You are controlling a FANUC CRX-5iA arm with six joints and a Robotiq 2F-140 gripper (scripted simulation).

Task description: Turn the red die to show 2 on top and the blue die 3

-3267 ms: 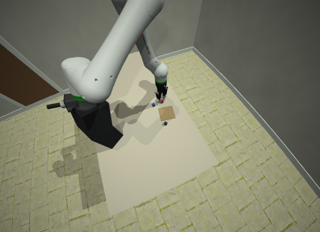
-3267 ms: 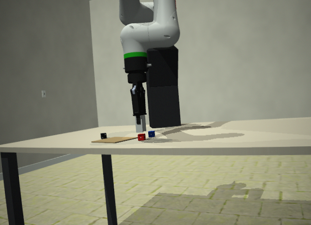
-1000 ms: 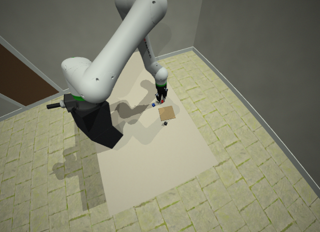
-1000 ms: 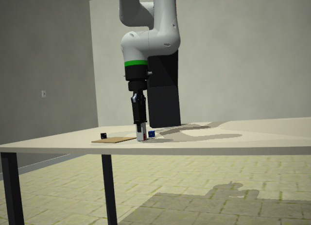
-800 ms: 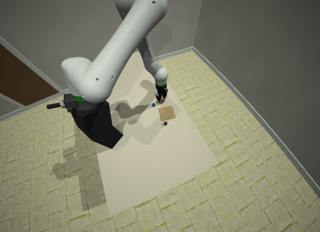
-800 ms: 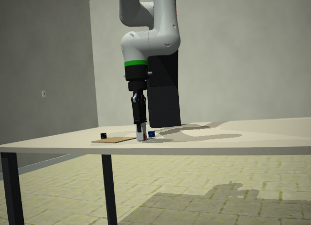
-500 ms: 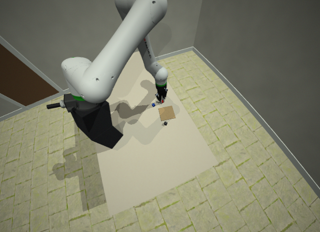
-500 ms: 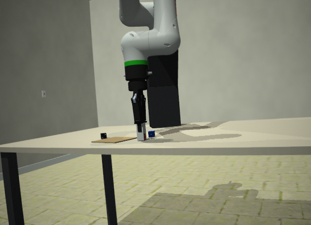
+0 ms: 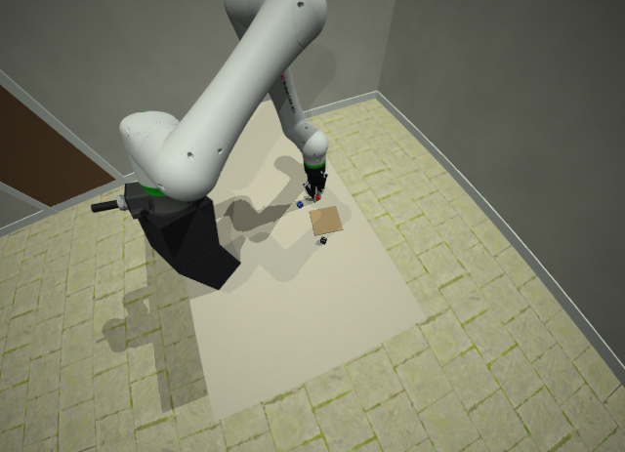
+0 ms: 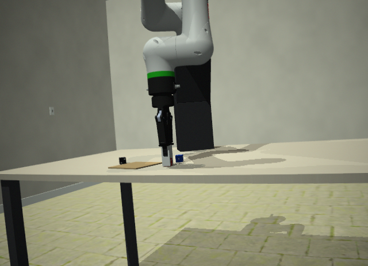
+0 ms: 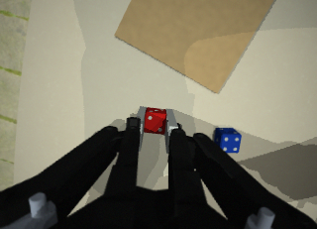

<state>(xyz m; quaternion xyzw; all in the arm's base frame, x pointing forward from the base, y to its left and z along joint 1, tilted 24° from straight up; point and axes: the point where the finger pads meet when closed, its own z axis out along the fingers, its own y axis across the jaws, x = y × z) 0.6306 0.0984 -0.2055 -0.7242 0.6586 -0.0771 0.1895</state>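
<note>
Right now my hand is 130 mm to the left of the brown mat, 30 mm above it and 20 mm past it. Round my hand: red die: 20 mm below; blue die: 90 mm behind, 20 mm below, 10 mm to the left; black die: 230 mm to the right, 80 mm behind, 20 mm below.
</note>
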